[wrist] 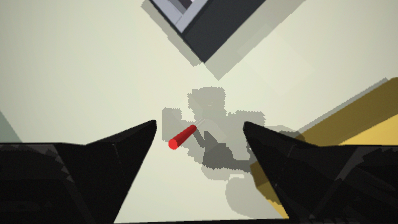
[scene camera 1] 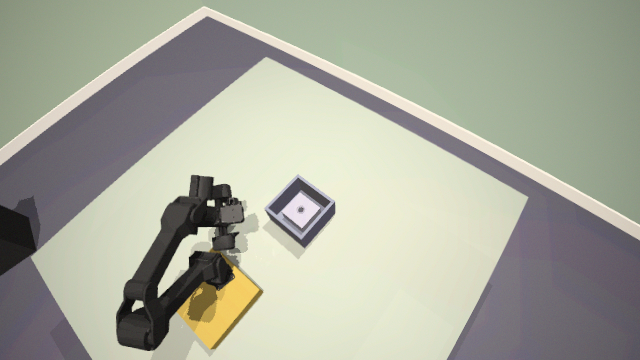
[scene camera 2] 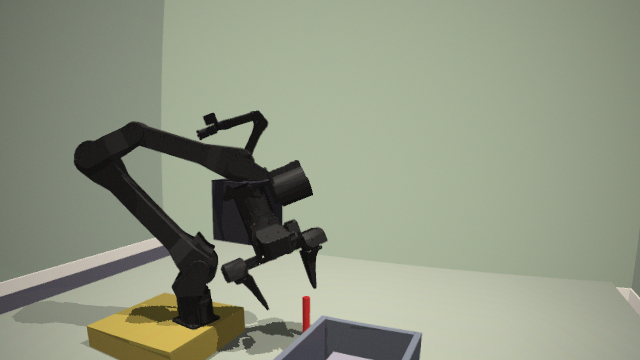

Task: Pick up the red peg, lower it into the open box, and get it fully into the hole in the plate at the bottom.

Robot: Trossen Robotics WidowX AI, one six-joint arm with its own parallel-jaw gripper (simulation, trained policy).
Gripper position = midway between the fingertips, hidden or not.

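A grey box (scene camera 1: 298, 184) is visible. So is my gripper (scene camera 2: 291, 299) (scene camera 1: 236, 218) (wrist: 200, 124).
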